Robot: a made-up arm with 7 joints.
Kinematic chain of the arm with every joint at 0, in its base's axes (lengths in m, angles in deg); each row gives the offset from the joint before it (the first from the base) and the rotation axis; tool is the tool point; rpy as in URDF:
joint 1: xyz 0 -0.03 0.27 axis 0 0.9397 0.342
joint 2: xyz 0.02 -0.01 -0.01 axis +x
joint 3: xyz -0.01 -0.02 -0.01 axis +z
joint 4: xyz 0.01 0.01 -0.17 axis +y
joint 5: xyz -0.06 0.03 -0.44 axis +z
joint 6: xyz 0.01 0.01 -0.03 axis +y
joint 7: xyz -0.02 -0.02 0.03 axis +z
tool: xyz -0.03 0 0.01 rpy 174.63 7.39 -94.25
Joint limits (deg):
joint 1: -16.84..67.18
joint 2: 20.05..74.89
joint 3: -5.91..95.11
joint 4: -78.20..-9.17
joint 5: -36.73..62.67
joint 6: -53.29..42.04
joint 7: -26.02..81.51
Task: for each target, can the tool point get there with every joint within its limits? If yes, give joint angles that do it. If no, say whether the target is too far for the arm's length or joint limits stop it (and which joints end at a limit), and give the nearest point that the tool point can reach.
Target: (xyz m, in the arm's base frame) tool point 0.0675 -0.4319 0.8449
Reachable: no: joint limits stop it (at a limit: joint 1, joint 2, joint 4, joint 5, joint 6, joint 7) | nearest point 0.1756 0.3036 0.5775 | short by 0.790 m
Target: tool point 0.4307 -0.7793 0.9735
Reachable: no: too far | nearest point 0.3651 0.2447 0.4732 | short by 1.142 m
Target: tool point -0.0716 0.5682 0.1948
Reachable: yes | joints 40.81 70.20 45.34 -39.92 -15.82 -6.46 -3.73
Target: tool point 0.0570 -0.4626 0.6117
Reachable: no: joint limits stop it (at a limit: joint 1, joint 2, joint 4, joint 5, joint 6, joint 7) | nearest point 0.2430 0.2864 0.5554 | short by 0.774 m
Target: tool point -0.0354 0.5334 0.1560
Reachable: yes | joints 15.45 64.83 67.31 -32.55 -4.83 33.96 -3.97
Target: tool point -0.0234 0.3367 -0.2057
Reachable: yes | joints 12.38 39.00 7.84 -19.01 42.34 22.33 29.39
